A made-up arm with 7 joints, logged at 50 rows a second.
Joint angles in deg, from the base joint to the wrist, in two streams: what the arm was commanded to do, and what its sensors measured. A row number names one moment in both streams.
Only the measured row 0 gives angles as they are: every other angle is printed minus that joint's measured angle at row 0.
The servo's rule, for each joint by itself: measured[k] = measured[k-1] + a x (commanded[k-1-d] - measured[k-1]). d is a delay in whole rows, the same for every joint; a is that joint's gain. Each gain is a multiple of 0.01, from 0.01 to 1. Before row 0 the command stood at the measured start. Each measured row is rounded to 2 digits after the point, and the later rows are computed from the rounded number. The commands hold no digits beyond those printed.
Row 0, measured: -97.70 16.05 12.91 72.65 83.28 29.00 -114.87
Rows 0 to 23, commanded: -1.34 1.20 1.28 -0.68 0.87 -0.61 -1.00; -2.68 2.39 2.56 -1.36 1.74 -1.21 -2.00; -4.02 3.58 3.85 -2.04 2.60 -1.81 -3.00; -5.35 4.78 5.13 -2.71 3.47 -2.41 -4.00; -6.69 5.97 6.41 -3.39 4.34 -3.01 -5.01; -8.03 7.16 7.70 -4.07 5.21 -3.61 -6.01; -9.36 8.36 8.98 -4.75 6.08 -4.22 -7.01; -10.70 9.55 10.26 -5.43 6.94 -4.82 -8.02; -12.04 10.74 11.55 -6.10 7.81 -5.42 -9.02; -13.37 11.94 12.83 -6.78 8.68 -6.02 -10.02; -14.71 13.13 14.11 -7.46 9.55 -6.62 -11.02; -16.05 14.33 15.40 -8.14 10.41 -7.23 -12.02; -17.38 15.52 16.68 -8.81 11.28 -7.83 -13.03; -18.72 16.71 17.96 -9.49 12.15 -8.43 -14.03; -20.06 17.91 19.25 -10.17 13.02 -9.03 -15.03; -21.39 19.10 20.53 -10.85 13.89 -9.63 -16.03; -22.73 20.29 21.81 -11.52 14.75 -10.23 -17.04; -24.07 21.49 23.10 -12.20 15.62 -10.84 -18.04; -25.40 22.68 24.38 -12.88 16.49 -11.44 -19.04; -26.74 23.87 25.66 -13.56 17.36 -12.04 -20.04; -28.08 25.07 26.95 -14.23 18.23 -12.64 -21.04; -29.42 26.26 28.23 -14.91 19.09 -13.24 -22.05; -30.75 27.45 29.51 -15.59 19.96 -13.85 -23.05; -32.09 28.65 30.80 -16.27 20.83 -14.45 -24.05
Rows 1 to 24, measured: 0.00 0.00 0.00 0.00 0.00 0.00 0.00; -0.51 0.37 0.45 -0.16 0.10 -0.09 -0.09; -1.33 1.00 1.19 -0.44 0.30 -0.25 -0.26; -2.35 1.80 2.12 -0.81 0.58 -0.47 -0.51; -3.49 2.72 3.17 -1.25 0.93 -0.74 -0.82; -4.71 3.73 4.30 -1.74 1.34 -1.06 -1.20; -5.97 4.79 5.49 -2.28 1.80 -1.42 -1.63; -7.26 5.90 6.71 -2.85 2.31 -1.81 -2.11; -8.57 7.03 7.95 -3.44 2.87 -2.23 -2.64; -9.89 8.18 9.21 -4.05 3.46 -2.68 -3.21; -11.21 9.35 10.48 -4.68 4.09 -3.15 -3.82; -12.54 10.52 11.75 -5.32 4.75 -3.64 -4.47; -13.87 11.70 13.03 -5.97 5.43 -4.14 -5.15; -15.20 12.88 14.31 -6.62 6.13 -4.66 -5.86; -16.54 14.07 15.59 -7.28 6.85 -5.19 -6.60; -17.88 15.26 16.87 -7.94 7.59 -5.73 -7.36; -19.21 16.45 18.15 -8.61 8.35 -6.28 -8.14; -20.55 17.64 19.43 -9.28 9.12 -6.83 -8.94; -21.89 18.83 20.71 -9.95 9.90 -7.39 -9.76; -23.22 20.02 21.99 -10.62 10.69 -7.96 -10.60; -24.56 21.21 23.27 -11.30 11.49 -8.53 -11.45; -25.90 22.41 24.56 -11.97 12.30 -9.11 -12.31; -27.24 23.60 25.84 -12.65 13.11 -9.69 -13.19; -28.57 24.79 27.12 -13.33 13.93 -10.27 -14.08
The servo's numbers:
d 1
a 0.38 0.31 0.35 0.23 0.12 0.14 0.09

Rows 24 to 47, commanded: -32.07 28.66 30.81 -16.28 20.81 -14.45 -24.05; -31.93 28.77 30.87 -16.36 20.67 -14.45 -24.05; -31.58 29.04 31.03 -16.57 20.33 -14.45 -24.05; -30.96 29.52 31.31 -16.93 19.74 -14.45 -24.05; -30.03 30.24 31.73 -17.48 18.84 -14.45 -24.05; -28.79 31.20 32.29 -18.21 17.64 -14.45 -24.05; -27.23 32.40 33.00 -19.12 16.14 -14.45 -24.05; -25.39 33.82 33.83 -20.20 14.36 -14.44 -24.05; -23.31 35.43 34.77 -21.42 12.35 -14.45 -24.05; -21.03 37.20 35.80 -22.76 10.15 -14.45 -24.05; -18.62 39.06 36.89 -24.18 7.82 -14.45 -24.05; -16.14 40.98 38.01 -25.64 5.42 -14.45 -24.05; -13.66 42.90 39.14 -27.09 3.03 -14.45 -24.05; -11.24 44.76 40.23 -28.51 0.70 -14.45 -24.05; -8.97 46.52 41.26 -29.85 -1.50 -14.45 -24.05; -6.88 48.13 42.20 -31.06 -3.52 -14.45 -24.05; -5.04 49.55 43.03 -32.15 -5.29 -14.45 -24.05; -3.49 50.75 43.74 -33.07 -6.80 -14.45 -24.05; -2.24 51.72 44.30 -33.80 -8.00 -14.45 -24.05; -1.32 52.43 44.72 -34.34 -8.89 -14.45 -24.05; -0.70 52.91 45.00 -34.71 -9.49 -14.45 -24.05; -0.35 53.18 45.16 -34.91 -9.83 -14.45 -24.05; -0.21 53.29 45.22 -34.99 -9.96 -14.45 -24.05; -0.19 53.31 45.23 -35.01 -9.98 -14.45 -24.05
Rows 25 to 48, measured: -29.91 25.99 28.41 -14.01 14.76 -10.86 -14.98; -30.73 26.82 29.25 -14.53 15.49 -11.36 -15.80; -31.19 27.42 29.82 -14.95 16.11 -11.79 -16.54; -31.34 27.92 30.24 -15.32 16.62 -12.16 -17.22; -31.20 28.42 30.61 -15.69 16.99 -12.48 -17.83; -30.76 28.98 31.00 -16.10 17.21 -12.76 -18.39; -30.01 29.67 31.45 -16.59 17.26 -13.00 -18.90; -28.95 30.52 31.99 -17.17 17.13 -13.20 -19.36; -27.60 31.54 32.63 -17.87 16.80 -13.37 -19.78; -25.97 32.75 33.38 -18.69 16.27 -13.52 -20.16; -24.09 34.13 34.23 -19.63 15.54 -13.65 -20.51; -22.01 35.66 35.16 -20.68 14.61 -13.76 -20.83; -19.78 37.31 36.16 -21.82 13.51 -13.86 -21.12; -17.45 39.04 37.20 -23.03 12.25 -13.94 -21.38; -15.09 40.81 38.26 -24.29 10.86 -14.01 -21.62; -12.76 42.58 39.31 -25.57 9.38 -14.07 -21.84; -10.53 44.30 40.32 -26.83 7.83 -14.12 -22.04; -8.44 45.93 41.27 -28.05 6.26 -14.17 -22.22; -6.56 47.42 42.13 -29.20 4.69 -14.21 -22.38; -4.92 48.75 42.89 -30.26 3.17 -14.24 -22.53; -3.55 49.89 43.53 -31.20 1.72 -14.27 -22.67; -2.47 50.83 44.04 -32.01 0.37 -14.30 -22.79; -1.66 51.56 44.43 -32.68 -0.85 -14.32 -22.90; -1.11 52.10 44.71 -33.21 -1.94 -14.34 -23.00
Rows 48 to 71, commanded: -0.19 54.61 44.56 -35.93 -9.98 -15.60 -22.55; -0.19 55.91 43.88 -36.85 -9.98 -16.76 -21.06; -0.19 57.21 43.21 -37.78 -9.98 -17.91 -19.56; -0.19 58.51 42.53 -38.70 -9.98 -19.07 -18.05; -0.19 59.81 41.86 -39.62 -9.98 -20.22 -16.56; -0.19 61.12 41.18 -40.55 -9.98 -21.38 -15.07; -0.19 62.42 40.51 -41.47 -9.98 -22.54 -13.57; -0.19 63.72 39.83 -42.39 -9.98 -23.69 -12.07; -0.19 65.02 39.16 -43.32 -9.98 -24.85 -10.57; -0.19 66.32 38.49 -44.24 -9.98 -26.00 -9.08; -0.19 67.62 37.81 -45.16 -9.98 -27.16 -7.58; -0.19 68.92 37.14 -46.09 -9.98 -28.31 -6.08; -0.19 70.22 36.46 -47.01 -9.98 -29.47 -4.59; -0.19 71.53 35.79 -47.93 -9.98 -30.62 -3.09; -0.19 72.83 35.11 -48.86 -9.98 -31.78 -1.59; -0.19 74.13 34.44 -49.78 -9.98 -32.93 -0.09; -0.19 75.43 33.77 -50.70 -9.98 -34.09 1.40; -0.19 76.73 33.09 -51.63 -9.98 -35.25 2.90; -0.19 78.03 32.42 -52.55 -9.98 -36.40 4.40; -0.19 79.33 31.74 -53.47 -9.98 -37.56 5.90; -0.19 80.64 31.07 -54.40 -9.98 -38.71 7.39; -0.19 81.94 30.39 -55.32 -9.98 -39.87 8.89; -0.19 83.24 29.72 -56.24 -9.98 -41.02 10.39; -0.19 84.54 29.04 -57.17 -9.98 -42.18 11.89
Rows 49 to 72, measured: -0.76 52.48 44.89 -33.62 -2.90 -14.36 -23.09; -0.54 53.14 44.77 -34.15 -3.75 -14.53 -23.04; -0.41 54.00 44.46 -34.77 -4.50 -14.84 -22.86; -0.33 55.00 44.02 -35.46 -5.16 -15.27 -22.56; -0.28 56.09 43.50 -36.21 -5.74 -15.80 -22.15; -0.25 57.24 42.93 -36.99 -6.25 -16.42 -21.65; -0.23 58.44 42.32 -37.81 -6.70 -17.11 -21.06; -0.21 59.67 41.69 -38.65 -7.09 -17.87 -20.39; -0.20 60.93 41.04 -39.51 -7.44 -18.68 -19.64; -0.20 62.20 40.38 -40.39 -7.74 -19.54 -18.82; -0.20 63.48 39.72 -41.28 -8.01 -20.44 -17.94; -0.20 64.76 39.05 -42.17 -8.25 -21.38 -17.01; -0.20 66.05 38.38 -43.07 -8.46 -22.35 -16.03; -0.20 67.34 37.71 -43.98 -8.64 -23.35 -15.00; -0.20 68.64 37.04 -44.89 -8.80 -24.37 -13.93; -0.20 69.94 36.36 -45.80 -8.94 -25.41 -12.82; -0.20 71.24 35.69 -46.72 -9.06 -26.46 -11.67; -0.20 72.54 35.02 -47.64 -9.17 -27.53 -10.49; -0.20 73.84 34.34 -48.56 -9.27 -28.61 -9.28; -0.20 75.14 33.67 -49.48 -9.36 -29.70 -8.05; -0.20 76.44 32.99 -50.40 -9.43 -30.80 -6.79; -0.20 77.74 32.32 -51.32 -9.50 -31.91 -5.51; -0.20 79.04 31.64 -52.24 -9.56 -33.02 -4.21; -0.20 80.34 30.97 -53.16 -9.61 -34.14 -2.90
